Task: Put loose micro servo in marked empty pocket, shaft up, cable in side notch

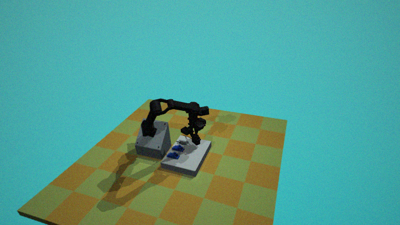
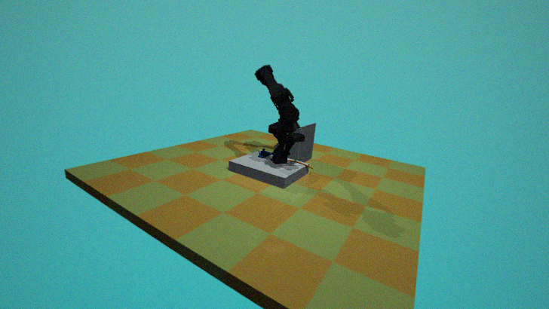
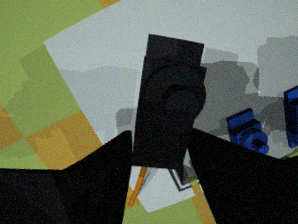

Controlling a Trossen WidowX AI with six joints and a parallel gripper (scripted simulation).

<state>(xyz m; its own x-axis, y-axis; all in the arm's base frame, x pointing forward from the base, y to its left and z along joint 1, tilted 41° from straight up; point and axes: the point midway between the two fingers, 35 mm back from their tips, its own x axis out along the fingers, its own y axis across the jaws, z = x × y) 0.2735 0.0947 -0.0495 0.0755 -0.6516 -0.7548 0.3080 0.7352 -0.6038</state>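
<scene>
My gripper tip is 2 cm short of the grey deck, 8 cm to the left of it and 10 cm above it.
</scene>
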